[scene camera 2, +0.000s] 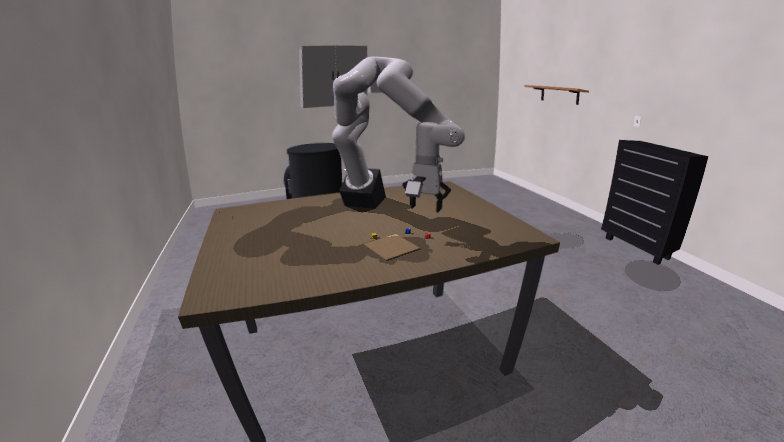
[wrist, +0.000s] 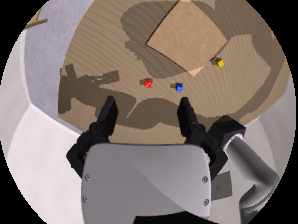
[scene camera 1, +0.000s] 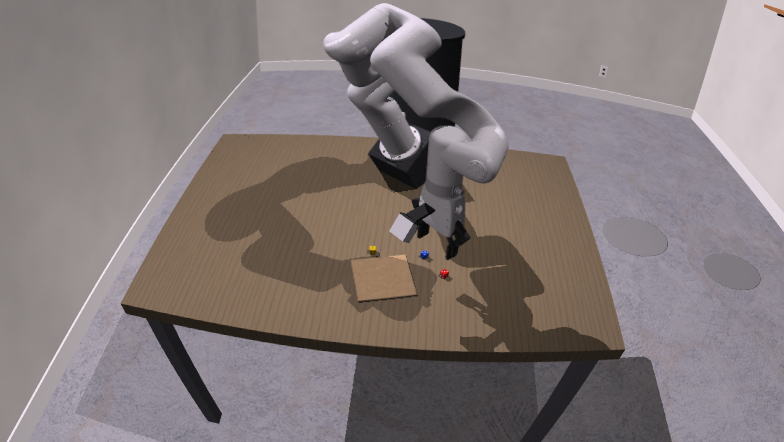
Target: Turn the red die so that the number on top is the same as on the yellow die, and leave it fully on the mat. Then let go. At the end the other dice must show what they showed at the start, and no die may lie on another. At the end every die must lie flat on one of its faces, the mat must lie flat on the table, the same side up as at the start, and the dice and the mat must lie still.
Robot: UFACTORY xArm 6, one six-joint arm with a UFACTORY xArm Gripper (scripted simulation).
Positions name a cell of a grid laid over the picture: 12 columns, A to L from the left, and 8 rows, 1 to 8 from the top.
Scene:
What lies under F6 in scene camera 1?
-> A tan mat.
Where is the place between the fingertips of my gripper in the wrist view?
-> F4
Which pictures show my gripper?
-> Scene camera 2, the wrist view and scene camera 1: all of them.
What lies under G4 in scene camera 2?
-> My gripper.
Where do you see a tan mat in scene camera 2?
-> G5

